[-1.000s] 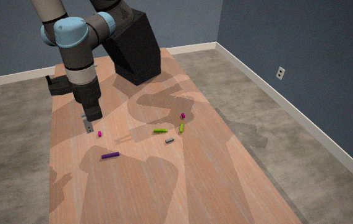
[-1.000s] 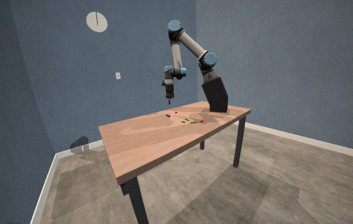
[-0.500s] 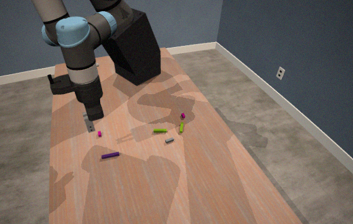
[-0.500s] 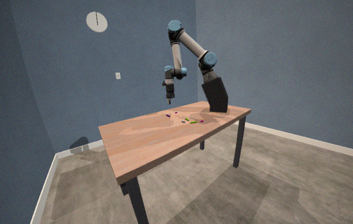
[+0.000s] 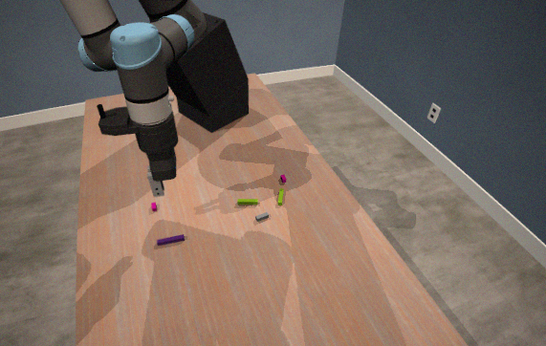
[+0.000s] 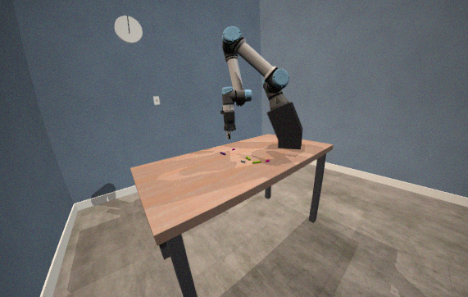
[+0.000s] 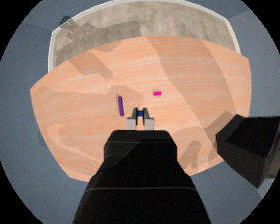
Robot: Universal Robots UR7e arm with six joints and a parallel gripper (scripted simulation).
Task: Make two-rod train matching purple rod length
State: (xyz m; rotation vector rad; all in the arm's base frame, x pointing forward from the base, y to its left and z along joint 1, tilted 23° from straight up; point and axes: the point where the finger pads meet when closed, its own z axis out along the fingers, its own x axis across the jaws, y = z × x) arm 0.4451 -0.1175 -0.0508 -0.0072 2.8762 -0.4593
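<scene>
My hand is 11 cm above the purple rod, 6 cm short of it and 1 cm to the right of it. Round my hand: grey rod (22 cm to the left, 11 cm below, 4 cm ahead); blue rod (1 cm below).
</scene>
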